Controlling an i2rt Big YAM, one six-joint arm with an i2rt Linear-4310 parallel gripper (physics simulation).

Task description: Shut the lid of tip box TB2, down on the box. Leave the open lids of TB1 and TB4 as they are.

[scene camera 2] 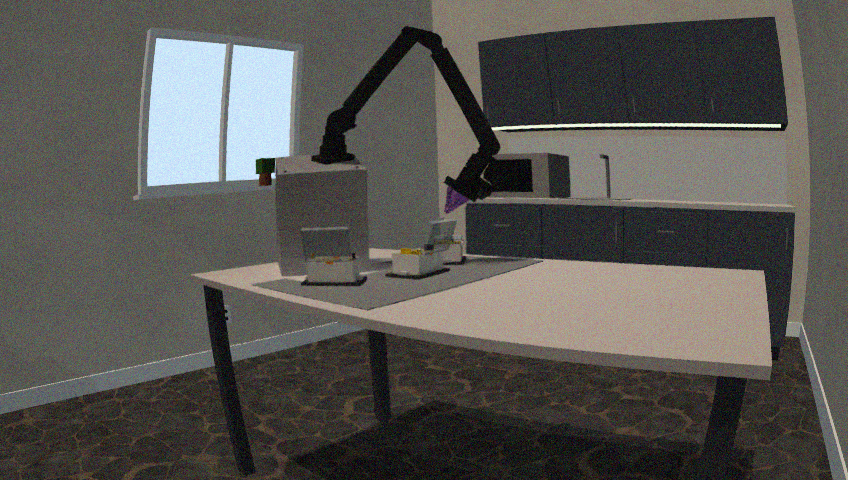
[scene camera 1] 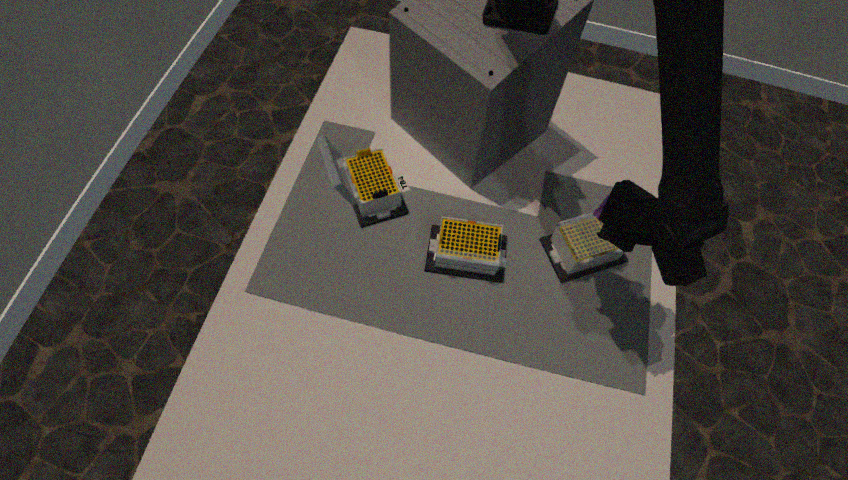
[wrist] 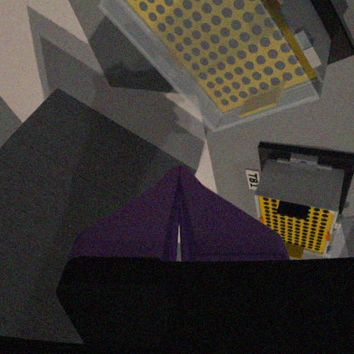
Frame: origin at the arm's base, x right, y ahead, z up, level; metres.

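Where they show: gripper, between the fingertips: [scene camera 2: 446, 212] [scene camera 1: 596, 214]; arm's base, origin of its link: [scene camera 2: 332, 160] [scene camera 1: 520, 11].
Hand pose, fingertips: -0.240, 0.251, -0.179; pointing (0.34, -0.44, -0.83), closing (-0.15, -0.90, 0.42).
Observation:
Each offset is from my fingertips to the top centre of the thing, as dx, dy, dz. "pt": to the spot under its first point. Level surfaces: height alone.
TB2 {-0.016, -0.026, -0.076} [scene camera 1: 586, 243] [scene camera 2: 454, 252] is the right-hand box in scene camera 1. Its clear lid [wrist: 157, 57] lies over the yellow rack and appears down on the box; I cannot tell if it is fully seated. TB1 [scene camera 1: 470, 239] [scene camera 2: 410, 264] [wrist: 305, 230] is in the middle; its open lid {pt +0.188, +0.156, -0.034} [scene camera 2: 443, 230] leans outward. TB4 [scene camera 1: 373, 178] [scene camera 2: 333, 271] stands at the left, its lid {+0.487, +0.045, +0.001} [scene camera 1: 328, 160] [scene camera 2: 325, 240] upright. My gripper [scene camera 1: 598, 211] [scene camera 2: 446, 211] [wrist: 178, 176] is shut and empty, its purple fingertips together, above and beside TB2, apart from the lid in the wrist view.
The boxes stand in black holders on a grey mat {dz -0.153} [scene camera 1: 357, 285] [scene camera 2: 368, 297] on the pale table {dz -0.156} [scene camera 1: 386, 404] [scene camera 2: 624, 309]. The large grey pedestal [scene camera 1: 440, 113] [scene camera 2: 321, 214] under the arm's base stands behind the mat.

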